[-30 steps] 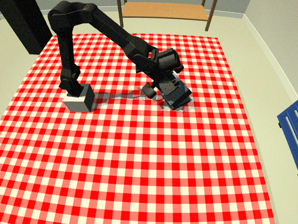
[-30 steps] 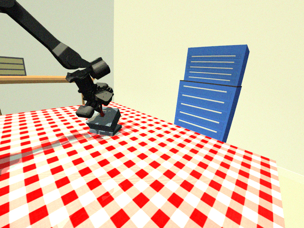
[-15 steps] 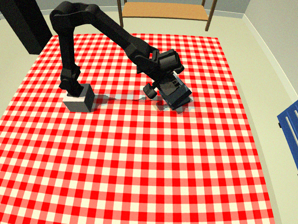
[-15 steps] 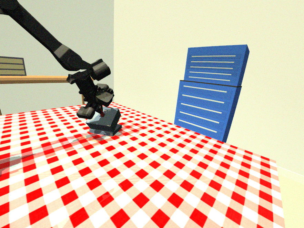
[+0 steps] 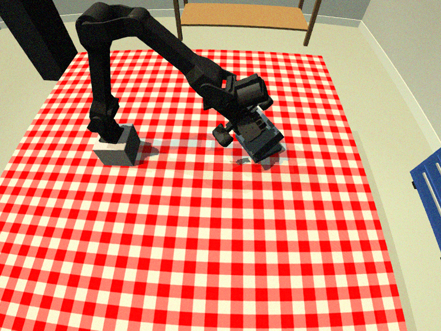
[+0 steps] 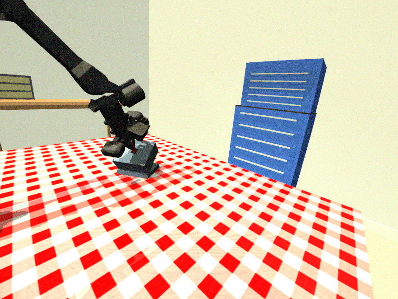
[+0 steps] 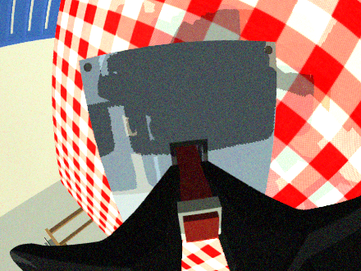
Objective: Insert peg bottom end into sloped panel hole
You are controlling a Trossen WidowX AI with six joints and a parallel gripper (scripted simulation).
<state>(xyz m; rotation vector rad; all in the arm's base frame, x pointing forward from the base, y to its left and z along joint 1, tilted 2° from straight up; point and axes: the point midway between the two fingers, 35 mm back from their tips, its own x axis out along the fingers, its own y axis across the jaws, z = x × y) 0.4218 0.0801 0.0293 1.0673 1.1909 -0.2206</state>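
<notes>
Now: gripper tip 1 cm past the dark red square peg, 1 cm to the left of it and 1 cm below it. Round my gripper tip: grey sloped panel (2 cm ahead, 2 cm to the left, 4 cm below).
</notes>
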